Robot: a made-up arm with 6 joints. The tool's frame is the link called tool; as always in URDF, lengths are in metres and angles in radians.
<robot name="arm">
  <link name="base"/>
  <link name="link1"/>
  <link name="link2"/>
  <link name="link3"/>
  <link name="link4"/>
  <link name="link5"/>
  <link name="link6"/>
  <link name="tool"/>
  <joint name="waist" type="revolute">
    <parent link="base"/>
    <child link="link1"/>
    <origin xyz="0 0 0.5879"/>
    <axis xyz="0 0 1"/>
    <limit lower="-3.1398" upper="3.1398" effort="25" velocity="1.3"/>
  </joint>
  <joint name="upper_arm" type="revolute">
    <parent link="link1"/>
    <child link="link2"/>
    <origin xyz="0 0 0"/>
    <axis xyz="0 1 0"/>
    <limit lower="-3.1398" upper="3.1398" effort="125" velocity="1.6"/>
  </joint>
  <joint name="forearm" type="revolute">
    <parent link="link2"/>
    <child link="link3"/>
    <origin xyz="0 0 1.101"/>
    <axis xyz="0 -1 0"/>
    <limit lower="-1.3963" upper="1.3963" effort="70" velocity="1.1"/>
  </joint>
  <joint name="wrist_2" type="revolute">
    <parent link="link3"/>
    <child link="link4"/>
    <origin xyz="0 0 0"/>
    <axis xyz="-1 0 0"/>
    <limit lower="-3.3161" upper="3.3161" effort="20" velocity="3.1"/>
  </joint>
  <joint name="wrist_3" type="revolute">
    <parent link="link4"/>
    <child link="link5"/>
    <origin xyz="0.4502 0 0"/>
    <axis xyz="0 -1 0"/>
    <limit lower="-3.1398" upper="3.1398" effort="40" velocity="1.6"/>
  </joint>
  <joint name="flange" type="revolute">
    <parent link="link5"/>
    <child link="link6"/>
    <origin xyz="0 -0.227 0"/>
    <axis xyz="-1 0 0"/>
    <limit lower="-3.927" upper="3.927" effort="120" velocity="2.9"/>
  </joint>
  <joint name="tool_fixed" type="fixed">
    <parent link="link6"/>
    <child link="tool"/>
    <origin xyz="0 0 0"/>
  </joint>
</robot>
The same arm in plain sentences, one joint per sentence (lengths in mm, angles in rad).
The arm has six revolute joints in a row. What follows holds with every joint at zero, and every direction is one of the base frame's. Joint 1 is mounted 587.9 mm along +z from the base frame's origin and turns about +z, from -3.1398 to 3.1398 rad. Joint 2 is mounted at the same point as joint 1 and turns about +y, from -3.1398 to 3.1398 rad. Joint 3 is mounted 1101.0 mm along +z from joint 2 and turns about -y, from -1.3963 to 1.3963 rad. Joint 4 is mounted at the same point as joint 3 and turns about -x, from -3.3161 to 3.3161 rad. Joint 5 is mounted 450.2 mm along +x from joint 4 and turns about -y, from -3.1398 to 3.1398 rad. Joint 6 is mounted 227.0 mm along -y from joint 5 and turns about -x, from -3.9270 to 3.9270 rad. The tool frame, which is the frame that the pose is given for, is mounted at the same point as joint 6; its axes are parallel to the base frame's.
